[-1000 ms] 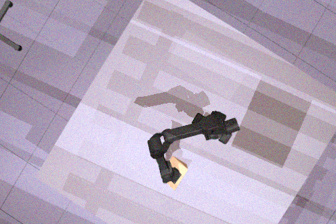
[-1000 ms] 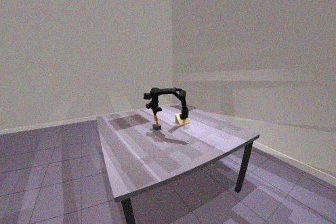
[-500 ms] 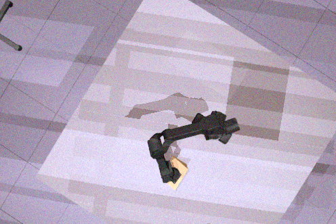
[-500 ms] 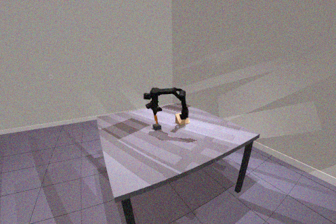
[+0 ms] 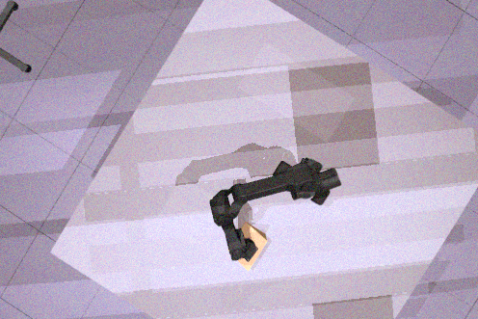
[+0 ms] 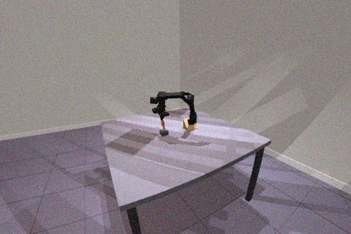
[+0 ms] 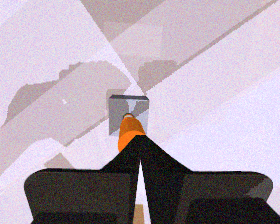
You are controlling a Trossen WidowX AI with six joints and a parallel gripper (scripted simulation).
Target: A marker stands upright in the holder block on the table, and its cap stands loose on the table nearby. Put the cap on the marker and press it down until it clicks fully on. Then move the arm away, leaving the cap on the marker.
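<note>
The orange cap lies 2 cm below my gripper tip, 1 cm to the left of it and 1 cm behind it. Also, from my gripper tip: grey holder block 12 cm below, 1 cm to the left, 1 cm behind.
</note>
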